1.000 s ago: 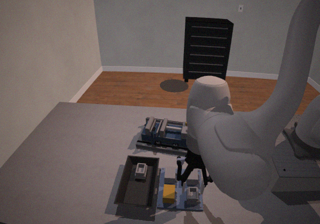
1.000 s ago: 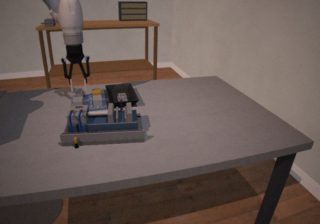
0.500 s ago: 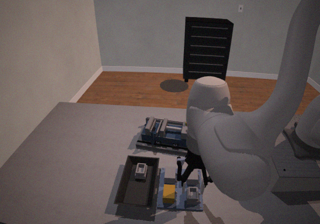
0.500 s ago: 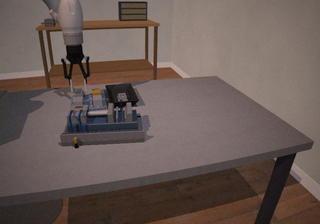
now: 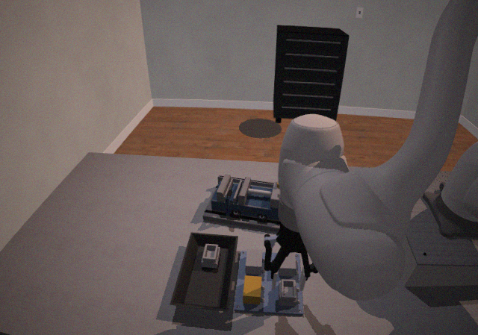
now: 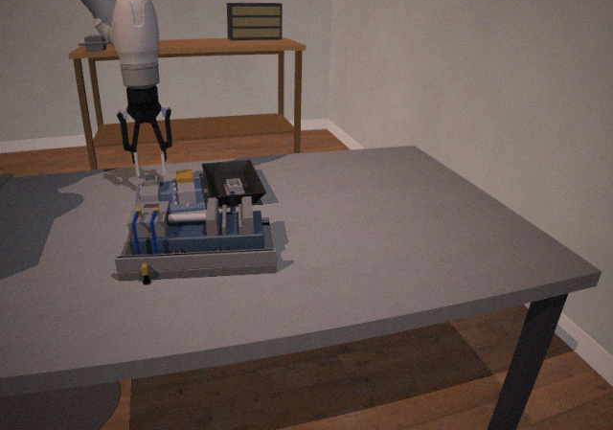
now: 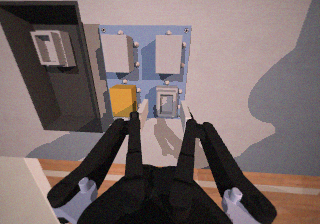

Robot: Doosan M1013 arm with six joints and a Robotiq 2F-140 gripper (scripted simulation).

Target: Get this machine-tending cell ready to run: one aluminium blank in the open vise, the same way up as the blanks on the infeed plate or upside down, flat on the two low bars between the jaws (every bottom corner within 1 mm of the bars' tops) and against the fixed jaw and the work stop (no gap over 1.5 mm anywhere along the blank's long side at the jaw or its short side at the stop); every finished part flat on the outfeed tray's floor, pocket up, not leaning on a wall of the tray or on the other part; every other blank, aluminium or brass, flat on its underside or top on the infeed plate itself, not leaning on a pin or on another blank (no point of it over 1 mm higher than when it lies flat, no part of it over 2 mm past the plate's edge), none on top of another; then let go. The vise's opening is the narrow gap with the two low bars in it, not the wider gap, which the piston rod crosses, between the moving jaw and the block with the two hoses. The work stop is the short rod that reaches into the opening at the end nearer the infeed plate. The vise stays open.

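Right now the infeed plate is 80 mm below my hand, 40 mm to the right of it and 40 mm ahead of it. From my hand the other things lie so: blue vise (330 mm to the right, 110 mm ahead, 40 mm below); brass blank (90 mm ahead, 60 mm below); aluminium blank (90 mm to the right, 90 mm ahead, 60 mm below).
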